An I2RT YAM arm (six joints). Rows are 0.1 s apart.
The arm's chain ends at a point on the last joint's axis. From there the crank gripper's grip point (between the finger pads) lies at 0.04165 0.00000 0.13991 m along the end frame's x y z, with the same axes.
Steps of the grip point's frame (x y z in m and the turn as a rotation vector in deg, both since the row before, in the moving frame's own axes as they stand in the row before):
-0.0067, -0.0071, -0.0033, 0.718, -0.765, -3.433
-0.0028, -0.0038, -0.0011, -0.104, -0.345, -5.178
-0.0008, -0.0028, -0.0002, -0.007, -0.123, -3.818
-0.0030, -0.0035, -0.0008, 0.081, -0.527, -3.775
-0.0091, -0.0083, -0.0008, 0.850, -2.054, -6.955
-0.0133, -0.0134, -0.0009, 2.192, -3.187, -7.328
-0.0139, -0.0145, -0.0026, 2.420, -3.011, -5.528
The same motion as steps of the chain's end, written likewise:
-0.0047, -0.0029, -0.0038, 0.718, -0.765, -3.433
-0.0018, -0.0003, -0.0014, -0.104, -0.345, -5.178
-0.0004, -0.0001, -0.0003, -0.007, -0.123, -3.818
-0.0016, -0.0006, -0.0012, 0.081, -0.527, -3.775
-0.0036, -0.0015, -0.0021, 0.850, -2.054, -6.955
-0.0048, -0.0032, -0.0028, 2.192, -3.187, -7.328
-0.0060, -0.0049, -0.0044, 2.420, -3.011, -5.528

